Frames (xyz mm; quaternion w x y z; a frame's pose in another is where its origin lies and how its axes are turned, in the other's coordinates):
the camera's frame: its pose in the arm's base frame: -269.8 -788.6 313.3 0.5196 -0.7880 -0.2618 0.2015
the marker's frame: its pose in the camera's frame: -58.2 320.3 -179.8 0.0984 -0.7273 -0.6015 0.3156
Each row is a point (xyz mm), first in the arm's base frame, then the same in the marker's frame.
Working: the arm's base frame: its pose in the marker's frame: -395.5 321.3 -940.8 0.7430 -0.4168 -0.2361 0.4674

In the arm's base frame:
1: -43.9 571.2 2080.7
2: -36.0 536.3 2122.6
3: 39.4 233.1 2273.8
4: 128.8 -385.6 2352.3
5: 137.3 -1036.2 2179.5
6: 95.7 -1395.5 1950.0
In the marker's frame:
1: -2240.4 1234.9 -293.4
2: -2250.5 1251.1 -241.8
3: -2177.5 1313.2 91.8
4: -1887.4 1290.8 650.7
5: -1431.8 1089.2 1103.5
6: -1101.8 883.1 1282.8

